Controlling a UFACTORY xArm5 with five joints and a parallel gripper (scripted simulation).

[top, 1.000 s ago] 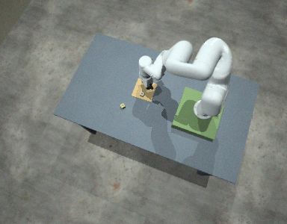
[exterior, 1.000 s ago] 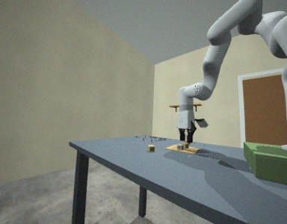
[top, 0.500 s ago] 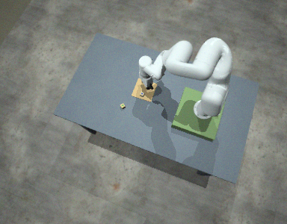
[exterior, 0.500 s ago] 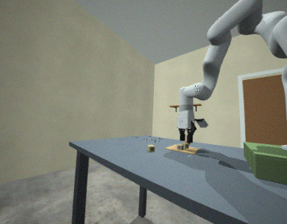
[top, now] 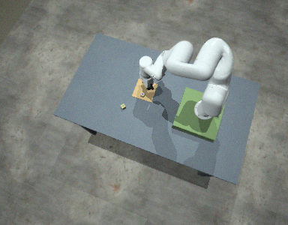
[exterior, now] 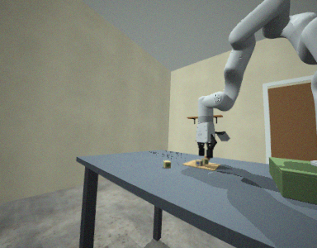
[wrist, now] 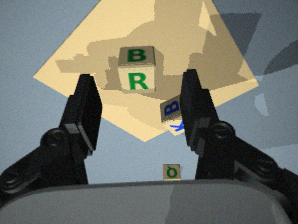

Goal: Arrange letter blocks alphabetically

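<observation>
The mat lies 50 mm below my hand, 20 mm to the left of it and 10 mm ahead of it. Also, from my hand: block: 180 mm to the left, 120 mm ahead, 40 mm below.
</observation>
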